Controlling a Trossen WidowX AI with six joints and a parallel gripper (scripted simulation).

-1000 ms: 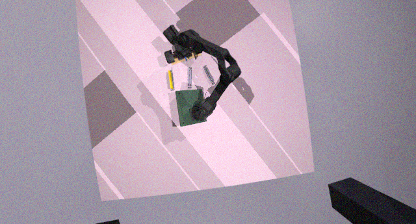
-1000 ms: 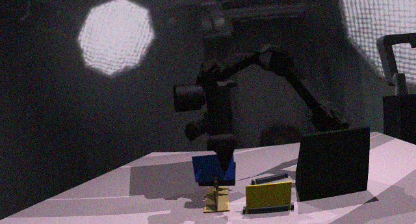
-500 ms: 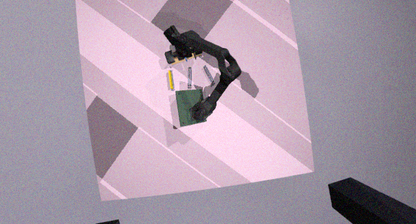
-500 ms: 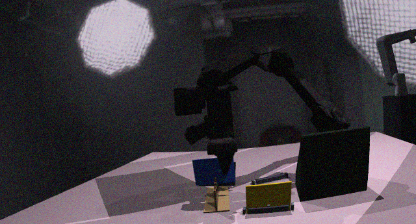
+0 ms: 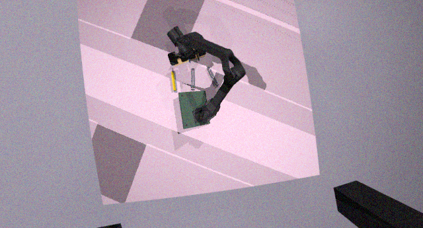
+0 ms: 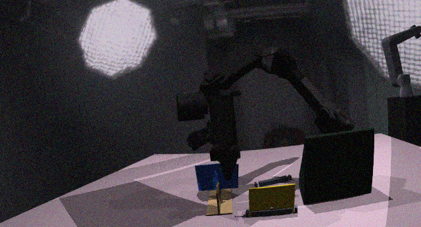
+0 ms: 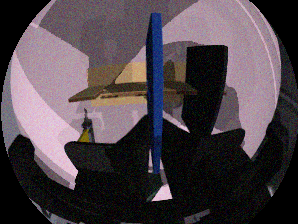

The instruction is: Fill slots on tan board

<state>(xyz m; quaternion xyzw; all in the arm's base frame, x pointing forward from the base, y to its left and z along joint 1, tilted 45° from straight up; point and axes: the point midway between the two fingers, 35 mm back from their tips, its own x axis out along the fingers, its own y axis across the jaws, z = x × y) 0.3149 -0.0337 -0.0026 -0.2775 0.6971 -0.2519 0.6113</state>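
My gripper tip is now 2 cm short of the tan board and 4 cm above it. Also, from my gripper tip: yellow board 10 cm behind, 11 cm to the left, 3 cm below; then blue board 3 cm ahead; then black board 3 cm ahead, 5 cm to the right, 1 cm below.
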